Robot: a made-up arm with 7 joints. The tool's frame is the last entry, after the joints. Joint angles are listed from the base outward.
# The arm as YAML. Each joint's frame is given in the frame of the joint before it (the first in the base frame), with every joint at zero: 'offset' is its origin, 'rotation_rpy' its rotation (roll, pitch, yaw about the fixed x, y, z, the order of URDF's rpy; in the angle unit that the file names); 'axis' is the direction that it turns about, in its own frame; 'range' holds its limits. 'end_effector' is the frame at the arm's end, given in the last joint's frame.
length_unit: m
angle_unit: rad
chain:
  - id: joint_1
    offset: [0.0, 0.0, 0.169]
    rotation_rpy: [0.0, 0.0, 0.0]
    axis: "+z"
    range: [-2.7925, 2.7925]
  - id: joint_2
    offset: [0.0, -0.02, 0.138]
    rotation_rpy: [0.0, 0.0, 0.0]
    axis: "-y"
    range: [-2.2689, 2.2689]
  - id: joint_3
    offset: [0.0, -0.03, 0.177]
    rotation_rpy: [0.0, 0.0, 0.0]
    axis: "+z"
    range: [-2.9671, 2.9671]
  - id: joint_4
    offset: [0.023, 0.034, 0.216]
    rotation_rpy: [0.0, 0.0, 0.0]
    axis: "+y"
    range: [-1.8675, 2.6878]
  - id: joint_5
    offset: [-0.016, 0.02, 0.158]
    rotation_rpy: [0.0, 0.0, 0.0]
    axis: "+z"
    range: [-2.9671, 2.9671]
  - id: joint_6
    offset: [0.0, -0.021, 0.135]
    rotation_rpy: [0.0, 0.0, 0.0]
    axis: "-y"
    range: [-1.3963, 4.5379]
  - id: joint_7
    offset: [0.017, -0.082, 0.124]
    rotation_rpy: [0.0, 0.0, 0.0]
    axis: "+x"
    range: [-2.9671, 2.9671]
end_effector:
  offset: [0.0, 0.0, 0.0]
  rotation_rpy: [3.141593, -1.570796, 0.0]
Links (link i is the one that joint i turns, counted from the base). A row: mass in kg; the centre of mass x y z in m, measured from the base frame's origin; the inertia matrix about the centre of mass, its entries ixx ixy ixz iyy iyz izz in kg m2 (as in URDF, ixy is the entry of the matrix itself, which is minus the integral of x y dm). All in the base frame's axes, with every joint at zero. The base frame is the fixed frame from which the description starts. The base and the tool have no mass.
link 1: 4.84; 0.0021 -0.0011 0.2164; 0.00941 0 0 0.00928 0.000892 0.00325
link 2: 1.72; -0.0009 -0.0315 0.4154; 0.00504 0 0 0.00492 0.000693 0.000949
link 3: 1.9; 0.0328 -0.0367 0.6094; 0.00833 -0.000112 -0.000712 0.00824 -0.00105 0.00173
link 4: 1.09; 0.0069 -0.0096 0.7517; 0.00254 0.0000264 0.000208 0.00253 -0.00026 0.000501
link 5: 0.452; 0.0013 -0.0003 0.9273; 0.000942 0 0 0.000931 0.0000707 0.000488
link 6: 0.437; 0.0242 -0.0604 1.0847; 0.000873 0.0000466 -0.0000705 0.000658 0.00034 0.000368
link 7: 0.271; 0.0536 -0.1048 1.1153; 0.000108 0 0 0.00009 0 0.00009
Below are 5 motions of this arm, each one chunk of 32 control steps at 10 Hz.
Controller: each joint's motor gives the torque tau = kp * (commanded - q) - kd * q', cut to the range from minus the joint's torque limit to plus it. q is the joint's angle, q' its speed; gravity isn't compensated. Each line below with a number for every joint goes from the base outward.
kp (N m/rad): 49 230 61 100 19 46 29
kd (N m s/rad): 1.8 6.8 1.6 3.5 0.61 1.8 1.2
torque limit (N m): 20 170 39 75 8.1 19 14
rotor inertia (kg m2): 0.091 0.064 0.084 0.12 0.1 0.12 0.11
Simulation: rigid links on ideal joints. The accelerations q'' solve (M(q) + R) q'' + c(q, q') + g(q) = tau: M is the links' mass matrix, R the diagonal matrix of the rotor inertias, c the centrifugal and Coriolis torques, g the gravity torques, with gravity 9.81 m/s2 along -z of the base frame. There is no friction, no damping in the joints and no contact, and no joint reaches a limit. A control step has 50 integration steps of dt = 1/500 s. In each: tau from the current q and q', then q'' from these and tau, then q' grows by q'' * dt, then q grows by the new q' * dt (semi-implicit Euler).
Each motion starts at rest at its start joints. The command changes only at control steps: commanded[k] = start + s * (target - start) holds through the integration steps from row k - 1 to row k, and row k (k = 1, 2, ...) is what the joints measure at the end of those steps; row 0 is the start. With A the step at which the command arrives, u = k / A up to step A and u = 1 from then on. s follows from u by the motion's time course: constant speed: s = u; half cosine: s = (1 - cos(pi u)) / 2; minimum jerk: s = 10 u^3 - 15 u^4 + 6 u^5; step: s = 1 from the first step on.
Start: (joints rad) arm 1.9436 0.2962 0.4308 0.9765 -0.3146 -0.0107 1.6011
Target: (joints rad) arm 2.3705 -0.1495 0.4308 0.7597 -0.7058 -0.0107 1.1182
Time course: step
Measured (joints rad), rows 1 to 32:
1: 2.3675 -0.1000 0.4663 0.6501 -0.6154 0.0010 1.2223
2: 2.4561 -0.3111 0.3517 0.8417 -0.8983 -0.0106 0.9617
3: 2.3889 -0.2773 0.3976 0.9011 -0.7222 -0.0561 1.0783
4: 2.3362 -0.1617 0.4165 0.7760 -0.5294 -0.0359 1.1692
5: 2.3426 -0.1187 0.4408 0.7392 -0.6331 -0.0021 1.1336
6: 2.3844 -0.1582 0.4416 0.7741 -0.7828 -0.0095 1.1021
7: 2.3914 -0.1974 0.4208 0.8065 -0.7493 -0.0262 1.1129
8: 2.3683 -0.1974 0.4129 0.8078 -0.6353 -0.0317 1.1239
9: 2.3553 -0.1794 0.4184 0.7931 -0.6165 -0.0279 1.1206
10: 2.3655 -0.1700 0.4269 0.7845 -0.6842 -0.0218 1.1167
11: 2.3776 -0.1721 0.4302 0.7866 -0.7235 -0.0198 1.1177
12: 2.3770 -0.1777 0.4267 0.7914 -0.6978 -0.0221 1.1191
13: 2.3694 -0.1809 0.4221 0.7939 -0.6628 -0.0251 1.1188
14: 2.3659 -0.1807 0.4212 0.7935 -0.6625 -0.0257 1.1183
15: 2.3687 -0.1782 0.4237 0.7915 -0.6827 -0.0242 1.1184
16: 2.3723 -0.1762 0.4261 0.7900 -0.6921 -0.0227 1.1186
17: 2.3727 -0.1764 0.4260 0.7903 -0.6854 -0.0228 1.1185
18: 2.3707 -0.1781 0.4242 0.7915 -0.6770 -0.0238 1.1185
19: 2.3693 -0.1792 0.4232 0.7923 -0.6765 -0.0244 1.1185
20: 2.3696 -0.1786 0.4237 0.7919 -0.6806 -0.0241 1.1185
21: 2.3707 -0.1775 0.4247 0.7911 -0.6830 -0.0236 1.1185
22: 2.3712 -0.1772 0.4250 0.7909 -0.6822 -0.0234 1.1185
23: 2.3708 -0.1778 0.4245 0.7913 -0.6806 -0.0236 1.1185
24: 2.3702 -0.1783 0.4240 0.7916 -0.6800 -0.0239 1.1185
25: 2.3701 -0.1783 0.4240 0.7916 -0.6804 -0.0239 1.1185
26: 2.3704 -0.1779 0.4244 0.7914 -0.6811 -0.0237 1.1185
27: 2.3707 -0.1777 0.4246 0.7912 -0.6813 -0.0236 1.1185
28: 2.3707 -0.1778 0.4245 0.7913 -0.6811 -0.0237 1.1185
29: 2.3705 -0.1780 0.4243 0.7914 -0.6808 -0.0238 1.1185
30: 2.3704 -0.1780 0.4242 0.7915 -0.6807 -0.0238 1.1185
31: 2.3704 -0.1780 0.4243 0.7914 -0.6808 -0.0238 1.1185
32: 2.3705 -0.1779 0.4244 0.7914 -0.6810 -0.0237 1.1185

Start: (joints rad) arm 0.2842 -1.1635 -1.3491 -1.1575 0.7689 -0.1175 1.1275
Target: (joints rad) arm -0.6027 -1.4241 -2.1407 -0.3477 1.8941 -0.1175 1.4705
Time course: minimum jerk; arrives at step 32
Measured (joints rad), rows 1 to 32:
1: 0.2855 -1.2257 -1.3644 -1.1695 0.7685 -0.1175 1.1277
2: 0.2899 -1.2657 -1.4332 -1.1649 0.8007 -0.1311 1.1288
3: 0.2831 -1.2537 -1.4228 -1.1602 0.8408 -0.1363 1.1306
4: 0.2712 -1.2343 -1.3896 -1.1528 0.8311 -0.1254 1.1334
5: 0.2613 -1.2369 -1.4038 -1.1425 0.8044 -0.1202 1.1380
6: 0.2502 -1.2540 -1.4364 -1.1271 0.8263 -0.1250 1.1448
7: 0.2322 -1.2649 -1.4595 -1.1060 0.8880 -0.1289 1.1535
8: 0.2050 -1.2696 -1.4773 -1.0807 0.9373 -0.1282 1.1640
9: 0.1706 -1.2774 -1.5022 -1.0510 0.9631 -0.1268 1.1763
10: 0.1312 -1.2903 -1.5356 -1.0170 0.9965 -0.1272 1.1905
11: 0.0881 -1.3048 -1.5723 -0.9792 1.0546 -0.1285 1.2063
12: 0.0421 -1.3192 -1.6104 -0.9384 1.1233 -0.1294 1.2235
13: -0.0062 -1.3340 -1.6502 -0.8953 1.1863 -0.1298 1.2418
14: -0.0565 -1.3495 -1.6917 -0.8503 1.2447 -0.1300 1.2611
15: -0.1086 -1.3653 -1.7343 -0.8040 1.3074 -0.1301 1.2809
16: -0.1621 -1.3815 -1.7774 -0.7572 1.3758 -0.1304 1.3010
17: -0.2164 -1.3977 -1.8205 -0.7106 1.4445 -0.1308 1.3211
18: -0.2706 -1.4134 -1.8625 -0.6648 1.5094 -0.1311 1.3409
19: -0.3234 -1.4282 -1.9028 -0.6206 1.5705 -0.1312 1.3600
20: -0.3735 -1.4421 -1.9410 -0.5787 1.6291 -0.1312 1.3781
21: -0.4199 -1.4552 -1.9766 -0.5398 1.6847 -0.1313 1.3951
22: -0.4617 -1.4672 -2.0090 -0.5044 1.7356 -0.1314 1.4106
23: -0.4984 -1.4778 -2.0378 -0.4728 1.7805 -0.1314 1.4245
24: -0.5297 -1.4868 -2.0628 -0.4454 1.8192 -0.1314 1.4366
25: -0.5558 -1.4945 -2.0836 -0.4224 1.8517 -0.1314 1.4468
26: -0.5766 -1.5006 -2.1004 -0.4038 1.8781 -0.1314 1.4551
27: -0.5923 -1.5054 -2.1132 -0.3896 1.8983 -0.1314 1.4614
28: -0.6031 -1.5087 -2.1221 -0.3795 1.9124 -0.1313 1.4659
29: -0.6092 -1.5107 -2.1277 -0.3732 1.9211 -0.1313 1.4688
30: -0.6112 -1.5118 -2.1303 -0.3700 1.9253 -0.1312 1.4703
31: -0.6098 -1.5121 -2.1310 -0.3691 1.9264 -0.1311 1.4707
32: -0.6061 -1.5120 -2.1306 -0.3694 1.9259 -0.1310 1.4707

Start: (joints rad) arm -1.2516 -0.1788 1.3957 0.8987 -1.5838 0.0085 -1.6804
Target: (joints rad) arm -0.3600 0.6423 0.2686 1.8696 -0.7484 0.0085 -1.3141
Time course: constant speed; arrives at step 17
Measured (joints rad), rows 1 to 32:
1: -1.2120 -0.1382 1.2958 0.9807 -1.5440 0.0021 -1.6635
2: -1.1420 -0.0927 1.2299 1.0696 -1.4575 0.0000 -1.6355
3: -1.0853 -0.0345 1.1809 1.1176 -1.3882 0.0032 -1.6124
4: -1.0315 0.0244 1.1252 1.1674 -1.3595 0.0056 -1.5927
5: -0.9761 0.0739 1.0638 1.2279 -1.3325 0.0067 -1.5718
6: -0.9269 0.1213 0.9966 1.2875 -1.2790 0.0059 -1.5497
7: -0.8798 0.1701 0.9294 1.3447 -1.2129 0.0038 -1.5279
8: -0.8285 0.2203 0.8659 1.4021 -1.1576 0.0027 -1.5065
9: -0.7738 0.2719 0.8053 1.4590 -1.1150 0.0032 -1.4851
10: -0.7190 0.3237 0.7441 1.5153 -1.0723 0.0040 -1.4634
11: -0.6662 0.3744 0.6800 1.5720 -1.0221 0.0037 -1.4419
12: -0.6152 0.4240 0.6132 1.6295 -0.9678 0.0026 -1.4203
13: -0.5642 0.4737 0.5459 1.6870 -0.9150 0.0013 -1.3988
14: -0.5120 0.5243 0.4798 1.7441 -0.8655 0.0004 -1.3772
15: -0.4588 0.5754 0.4140 1.8008 -0.8170 0.0000 -1.3556
16: -0.4060 0.6262 0.3467 1.8578 -0.7673 -0.0007 -1.3340
17: -0.3541 0.6765 0.2775 1.9152 -0.7160 -0.0018 -1.3124
18: -0.3425 0.6723 0.2728 1.9104 -0.6911 -0.0087 -1.3076
19: -0.3610 0.6604 0.2970 1.9077 -0.7142 -0.0026 -1.3147
20: -0.3671 0.6666 0.2984 1.9107 -0.7382 0.0003 -1.3167
21: -0.3601 0.6689 0.2908 1.9063 -0.7350 -0.0017 -1.3144
22: -0.3568 0.6663 0.2893 1.9073 -0.7212 -0.0023 -1.3136
23: -0.3597 0.6653 0.2914 1.9099 -0.7162 -0.0026 -1.3143
24: -0.3616 0.6663 0.2920 1.9090 -0.7214 -0.0025 -1.3147
25: -0.3604 0.6669 0.2916 1.9078 -0.7270 -0.0020 -1.3144
26: -0.3593 0.6666 0.2918 1.9080 -0.7267 -0.0018 -1.3143
27: -0.3596 0.6663 0.2918 1.9086 -0.7232 -0.0021 -1.3144
28: -0.3603 0.6663 0.2914 1.9086 -0.7218 -0.0023 -1.3144
29: -0.3603 0.6664 0.2913 1.9085 -0.7231 -0.0023 -1.3144
30: -0.3599 0.6665 0.2916 1.9083 -0.7245 -0.0021 -1.3144
31: -0.3598 0.6665 0.2918 1.9084 -0.7244 -0.0021 -1.3144
32: -0.3600 0.6665 0.2917 1.9084 -0.7236 -0.0021 -1.3144

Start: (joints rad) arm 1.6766 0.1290 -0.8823 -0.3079 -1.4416 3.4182 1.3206
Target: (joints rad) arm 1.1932 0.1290 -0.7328 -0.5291 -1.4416 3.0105 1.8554
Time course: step
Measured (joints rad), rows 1 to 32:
1: 1.2364 0.1306 -0.6795 -0.5567 -1.4073 3.0589 1.7369
2: 1.0647 0.1884 -0.7326 -0.5989 -1.4180 2.9054 2.0277
3: 1.1899 0.1415 -0.7331 -0.5498 -1.4475 3.0208 1.9014
4: 1.2345 0.1188 -0.7250 -0.5423 -1.4398 3.0432 1.8001
5: 1.1871 0.1398 -0.7337 -0.5546 -1.4251 3.0096 1.8379
6: 1.1815 0.1477 -0.7252 -0.5588 -1.4267 3.0090 1.8730
7: 1.1982 0.1406 -0.7255 -0.5546 -1.4310 3.0186 1.8618
8: 1.1961 0.1365 -0.7303 -0.5528 -1.4325 3.0169 1.8498
9: 1.1906 0.1386 -0.7299 -0.5541 -1.4334 3.0140 1.8530
10: 1.1926 0.1407 -0.7275 -0.5549 -1.4321 3.0152 1.8571
11: 1.1944 0.1403 -0.7275 -0.5546 -1.4298 3.0161 1.8562
12: 1.1934 0.1393 -0.7286 -0.5543 -1.4299 3.0156 1.8548
13: 1.1927 0.1392 -0.7288 -0.5543 -1.4320 3.0152 1.8550
14: 1.1931 0.1396 -0.7283 -0.5544 -1.4326 3.0154 1.8555
15: 1.1933 0.1397 -0.7282 -0.5544 -1.4313 3.0156 1.8554
16: 1.1933 0.1396 -0.7283 -0.5544 -1.4305 3.0155 1.8553
17: 1.1932 0.1396 -0.7284 -0.5544 -1.4310 3.0155 1.8553
18: 1.1932 0.1396 -0.7284 -0.5544 -1.4317 3.0155 1.8554
19: 1.1932 0.1396 -0.7283 -0.5544 -1.4316 3.0155 1.8554
20: 1.1932 0.1396 -0.7283 -0.5544 -1.4312 3.0155 1.8553
21: 1.1932 0.1396 -0.7283 -0.5544 -1.4311 3.0155 1.8553
22: 1.1932 0.1396 -0.7283 -0.5544 -1.4313 3.0155 1.8553
23: 1.1932 0.1396 -0.7283 -0.5544 -1.4314 3.0155 1.8553
24: 1.1932 0.1396 -0.7284 -0.5544 -1.4314 3.0155 1.8553
25: 1.1932 0.1396 -0.7283 -0.5544 -1.4313 3.0155 1.8553
26: 1.1932 0.1396 -0.7283 -0.5544 -1.4313 3.0155 1.8553
27: 1.1932 0.1396 -0.7283 -0.5544 -1.4313 3.0155 1.8553
28: 1.1932 0.1396 -0.7283 -0.5544 -1.4313 3.0155 1.8553
29: 1.1932 0.1396 -0.7283 -0.5544 -1.4313 3.0155 1.8553
30: 1.1932 0.1396 -0.7283 -0.5544 -1.4313 3.0155 1.8553
31: 1.1932 0.1396 -0.7283 -0.5544 -1.4313 3.0155 1.8553
32: 1.1932 0.1396 -0.7283 -0.5544 -1.4313 3.0155 1.8553

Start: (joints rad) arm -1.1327 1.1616 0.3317 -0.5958 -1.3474 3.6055 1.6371
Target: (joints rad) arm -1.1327 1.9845 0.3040 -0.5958 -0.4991 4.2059 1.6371
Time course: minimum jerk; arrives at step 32
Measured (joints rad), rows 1 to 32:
1: -1.1328 1.2259 0.3384 -0.6095 -1.3523 3.6027 1.6370
2: -1.1335 1.2725 0.3465 -0.6353 -1.3738 3.5956 1.6363
3: -1.1320 1.2503 0.3406 -0.6245 -1.3810 3.5993 1.6362
4: -1.1323 1.2375 0.3374 -0.6118 -1.3548 3.6106 1.6367
5: -1.1336 1.2607 0.3396 -0.6169 -1.3268 3.6189 1.6369
6: -1.1336 1.2873 0.3399 -0.6222 -1.3196 3.6274 1.6366
7: -1.1328 1.3042 0.3379 -0.6200 -1.3125 3.6424 1.6365
8: -1.1328 1.3260 0.3364 -0.6172 -1.2847 3.6623 1.6366
9: -1.1331 1.3586 0.3356 -0.6176 -1.2451 3.6842 1.6367
10: -1.1331 1.3953 0.3344 -0.6182 -1.2093 3.7084 1.6366
11: -1.1329 1.4332 0.3325 -0.6173 -1.1759 3.7361 1.6366
12: -1.1328 1.4744 0.3307 -0.6164 -1.1359 3.7666 1.6366
13: -1.1328 1.5192 0.3289 -0.6159 -1.0885 3.7991 1.6367
14: -1.1328 1.5659 0.3270 -0.6154 -1.0392 3.8331 1.6367
15: -1.1328 1.6133 0.3250 -0.6146 -0.9906 3.8684 1.6367
16: -1.1327 1.6612 0.3230 -0.6139 -0.9416 3.9043 1.6367
17: -1.1326 1.7091 0.3211 -0.6133 -0.8914 3.9402 1.6367
18: -1.1325 1.7558 0.3193 -0.6126 -0.8411 3.9756 1.6368
19: -1.1325 1.8006 0.3175 -0.6120 -0.7926 4.0100 1.6368
20: -1.1325 1.8431 0.3159 -0.6113 -0.7468 4.0427 1.6368
21: -1.1325 1.8827 0.3144 -0.6108 -0.7039 4.0733 1.6368
22: -1.1325 1.9186 0.3131 -0.6103 -0.6644 4.1013 1.6368
23: -1.1325 1.9506 0.3119 -0.6098 -0.6290 4.1264 1.6369
24: -1.1325 1.9782 0.3109 -0.6093 -0.5982 4.1483 1.6369
25: -1.1325 2.0014 0.3101 -0.6089 -0.5723 4.1667 1.6369
26: -1.1325 2.0201 0.3094 -0.6086 -0.5515 4.1817 1.6369
27: -1.1325 2.0342 0.3089 -0.6083 -0.5356 4.1931 1.6369
28: -1.1325 2.0442 0.3086 -0.6080 -0.5244 4.2013 1.6369
29: -1.1326 2.0504 0.3084 -0.6078 -0.5173 4.2065 1.6369
30: -1.1326 2.0535 0.3083 -0.6076 -0.5138 4.2093 1.6369
31: -1.1326 2.0543 0.3082 -0.6075 -0.5129 4.2102 1.6369
32: -1.1327 2.0541 0.3082 -0.6073 -0.5133 4.2102 1.6369

